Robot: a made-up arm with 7 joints.
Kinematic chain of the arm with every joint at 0, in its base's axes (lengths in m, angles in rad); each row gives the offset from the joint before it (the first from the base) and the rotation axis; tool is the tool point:
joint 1: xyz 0 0 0.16 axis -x
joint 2: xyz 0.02 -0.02 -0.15 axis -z
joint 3: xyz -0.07 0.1 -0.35 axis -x
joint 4: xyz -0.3 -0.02 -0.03 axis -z
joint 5: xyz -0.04 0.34 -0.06 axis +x
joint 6: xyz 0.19 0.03 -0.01 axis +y
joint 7: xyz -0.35 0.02 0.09 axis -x
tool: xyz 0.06 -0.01 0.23
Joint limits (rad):
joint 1: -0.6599..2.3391
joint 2: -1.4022..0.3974
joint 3: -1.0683..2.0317
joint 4: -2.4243..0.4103
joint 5: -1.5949..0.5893
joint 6: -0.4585..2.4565
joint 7: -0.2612..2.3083
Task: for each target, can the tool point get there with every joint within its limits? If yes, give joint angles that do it. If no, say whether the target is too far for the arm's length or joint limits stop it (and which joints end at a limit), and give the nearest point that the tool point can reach.
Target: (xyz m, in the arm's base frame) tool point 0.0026 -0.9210 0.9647
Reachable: yes | joints 1.9853 -1.2258 1.6554 -0.9134 -1.1717 2.2092 0.1383
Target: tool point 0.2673 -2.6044 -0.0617
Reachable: no: too far | nearest point 0.0174 -1.3996 0.0409 | short by 1.235 m
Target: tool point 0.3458 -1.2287 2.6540
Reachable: no: too far | nearest point 0.0326 -0.6193 1.4171 | short by 1.414 m
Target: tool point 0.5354 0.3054 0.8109
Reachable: no: joint limits stop it (at a limit: joint 1, joint 2, joint 4) | nearest point 0.3956 0.2765 0.8538 | short by 0.149 m
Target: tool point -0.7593 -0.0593 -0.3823
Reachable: yes | joints 1.3107 -0.2097 -0.3006 -0.9900 0.0899 2.0721 1.4583
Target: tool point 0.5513 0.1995 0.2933
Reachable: no: joint limits stop it (at a limit: joint 1, joint 2, joint 3, joint 4) | nearest point 0.4089 0.2655 0.2280 | short by 0.170 m
